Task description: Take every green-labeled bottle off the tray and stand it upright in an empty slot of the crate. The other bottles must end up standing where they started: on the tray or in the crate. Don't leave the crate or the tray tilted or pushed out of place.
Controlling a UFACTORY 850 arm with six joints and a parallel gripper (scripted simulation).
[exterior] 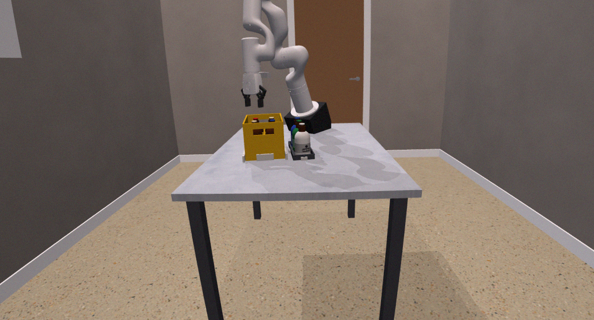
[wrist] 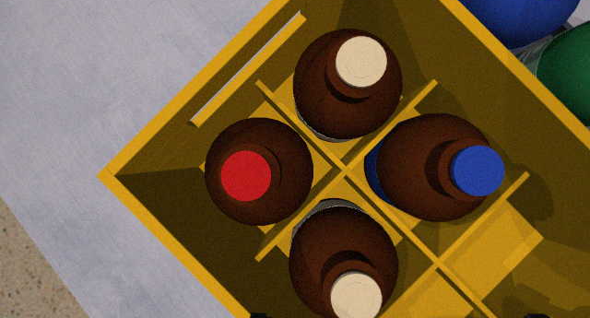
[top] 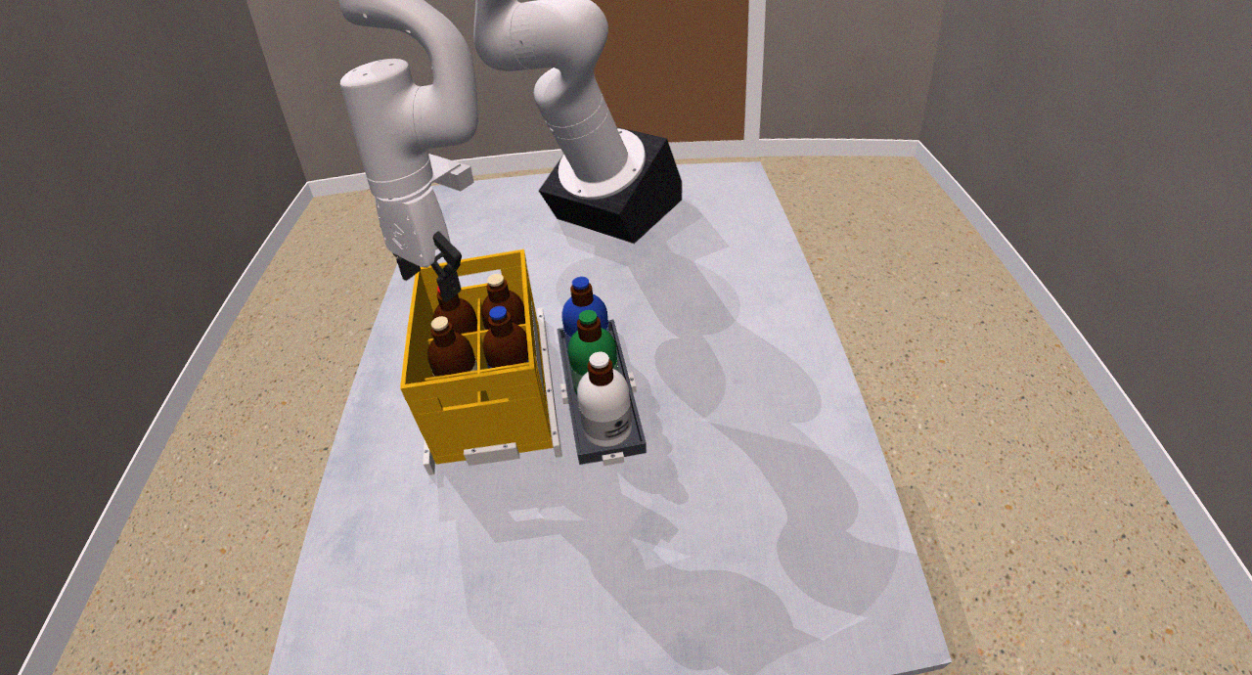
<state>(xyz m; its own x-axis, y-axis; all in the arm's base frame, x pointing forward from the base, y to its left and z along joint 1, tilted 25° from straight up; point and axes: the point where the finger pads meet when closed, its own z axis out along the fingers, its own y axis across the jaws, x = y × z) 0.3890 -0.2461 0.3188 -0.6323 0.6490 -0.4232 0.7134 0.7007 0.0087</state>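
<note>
Now: the green-labeled bottle 21 cm to the left of my hand, 16 cm below it and 5 cm ahead of it. From my hand the other things lie so: white-labeled bottle 21 cm to the left, 16 cm below, 14 cm ahead; blue-labeled bottle 22 cm to the left, 16 cm below, 3 cm behind; yellow crate 16 cm below, 4 cm to the left.
</note>
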